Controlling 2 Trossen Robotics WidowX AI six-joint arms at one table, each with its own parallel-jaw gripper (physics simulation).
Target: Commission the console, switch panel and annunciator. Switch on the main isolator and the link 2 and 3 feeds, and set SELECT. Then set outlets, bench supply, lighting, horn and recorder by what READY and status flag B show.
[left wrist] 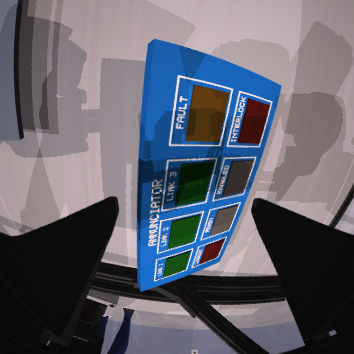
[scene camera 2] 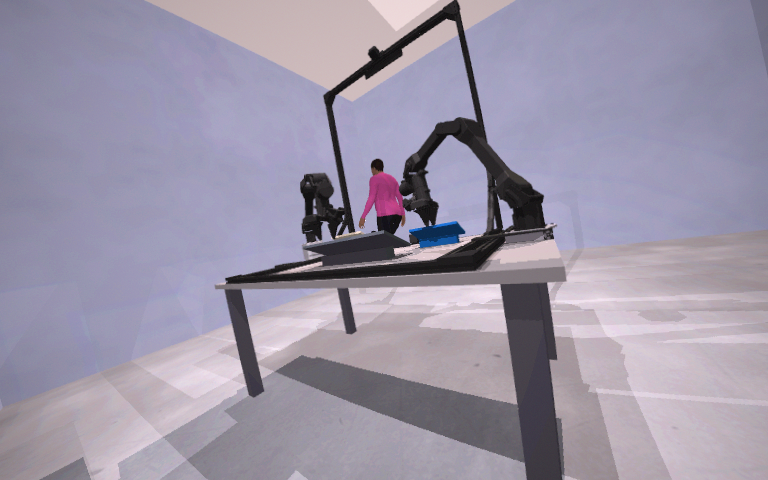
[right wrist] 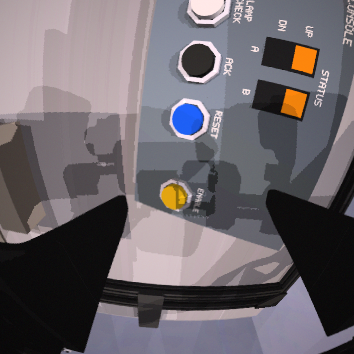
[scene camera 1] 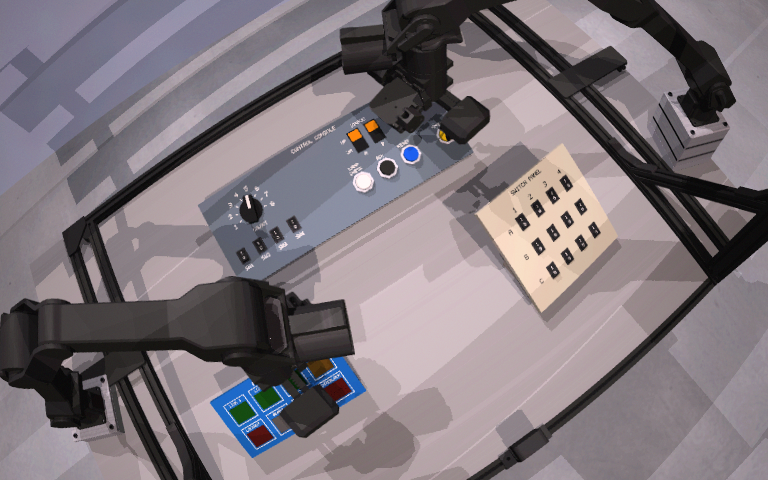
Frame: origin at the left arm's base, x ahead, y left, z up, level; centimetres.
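Seen in the pictures: left gripper, between the fingertips: [left wrist: 185,204] [scene camera 1: 284,380]; right gripper, between the fingertips: [scene camera 2: 327,239] [right wrist: 197,199] [scene camera 1: 428,121]; left arm's base, origin of its link: [left wrist: 91,305] [scene camera 2: 530,228] [scene camera 1: 89,408]; right arm's base, origin of its link: [scene camera 2: 311,242] [scene camera 1: 697,109].
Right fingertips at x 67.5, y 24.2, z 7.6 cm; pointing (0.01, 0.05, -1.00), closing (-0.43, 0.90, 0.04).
Pixels of each thing's top centre, then the offset from my right fingertips to it. "spot": a spot on its surface instead.
- Status flag A, a spot on its surface: [right wrist: 304,60] [scene camera 1: 355,134] spot: dx -10.7, dy +3.2, dz -2.2 cm
- status flag B, a spot on its surface: [right wrist: 294,103] [scene camera 1: 371,125] spot: dx -7.8, dy +3.9, dz -2.1 cm
- yellow ENABLE button, centre of its top: [right wrist: 173,200] dx +2.8, dy -0.3, dz -3.7 cm
- annunciator, centre of its top: [left wrist: 188,224] [scene camera 1: 276,387] [scene camera 2: 434,225] dx -31.9, dy -30.2, dz -2.1 cm
- grey READY tile, a spot on its surface: [left wrist: 223,221] spot: dx -33.1, dy -34.4, dz -5.6 cm
- black ACK button, centre of its top: [right wrist: 198,57] [scene camera 1: 387,165] dx -7.7, dy -2.9, dz -3.7 cm
- blue RESET button, centre of its top: [right wrist: 187,119] [scene camera 1: 410,151] dx -3.7, dy -1.9, dz -3.7 cm
- white LAMP CHECK button, centre of its top: [scene camera 1: 362,179] dx -11.8, dy -3.9, dz -3.7 cm
The control console [scene camera 1: 322,186] [right wrist: 155,90] has its SELECT knob [scene camera 1: 249,209] pointing near 5. Status flag A [scene camera 1: 354,135] [right wrist: 304,60] and status flag B [scene camera 1: 371,126] [right wrist: 294,103] show orange at UP. The yellow ENABLE button [right wrist: 173,196] lies beneath my open, empty right gripper [right wrist: 197,195]. The annunciator [scene camera 2: 440,233] [left wrist: 162,90] shows a grey READY tile [left wrist: 223,221], green LINK tiles, an amber-brown FAULT tile and a dark red INTERLOCK tile. My left gripper [left wrist: 185,204] [scene camera 2: 428,221] is open and empty above it. The cream switch panel [scene camera 1: 591,257] has three rows of black rockers.
Black frame rails [scene camera 1: 226,127] border the table. The black ACK button [scene camera 1: 387,167] [right wrist: 198,61], blue RESET button [scene camera 1: 410,153] [right wrist: 188,119] and white LAMP CHECK button [scene camera 1: 363,181] stand on the console. A person in pink [scene camera 2: 386,195] stands behind the table in scene camera 2.
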